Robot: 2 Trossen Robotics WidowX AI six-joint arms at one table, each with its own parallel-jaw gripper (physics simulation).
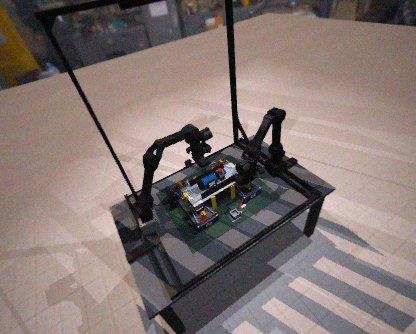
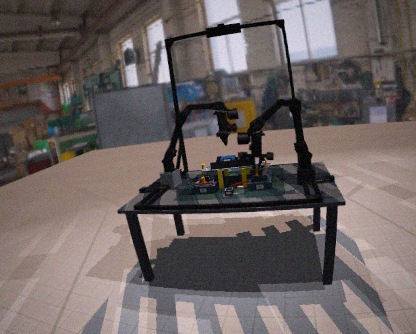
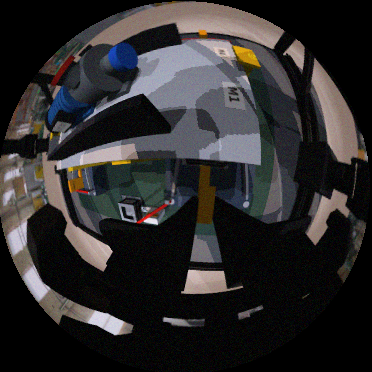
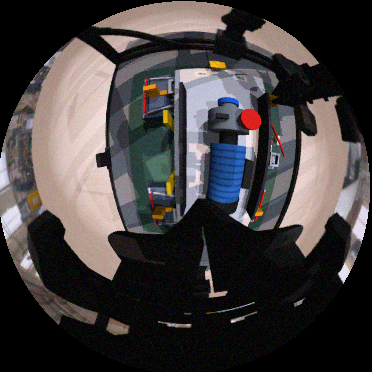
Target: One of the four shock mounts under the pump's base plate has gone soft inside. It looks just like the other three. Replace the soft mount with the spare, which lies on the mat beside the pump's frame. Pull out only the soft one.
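The pump (image 1: 208, 180) (image 2: 228, 159) (image 3: 93, 76) (image 4: 225, 166), blue with a red cap, sits on the grey base plate (image 1: 197, 195) (image 3: 194, 104) (image 4: 194, 138) over the green mat (image 1: 200, 235). My left gripper (image 1: 246, 183) (image 2: 258, 168) (image 3: 203, 200) is low at the plate's corner marked M1 (image 3: 234, 98). It is shut on a yellow-orange handle bar (image 3: 205, 183) that runs under that corner. The spare mount (image 1: 234, 215) (image 2: 228, 191) (image 3: 130, 210), a small black-and-white block, lies on the mat beside the frame. My right gripper (image 1: 203, 162) (image 2: 224, 142) is shut and empty, hovering above the pump's far side.
Dark blue corner blocks with orange tabs and red lines stand at the frame's corners; one is the near block (image 1: 203, 219). Yellow posts (image 1: 213, 203) (image 1: 232, 191) stand along the plate's near edge. Black gantry posts (image 1: 231, 83) rise behind the table (image 1: 180, 258).
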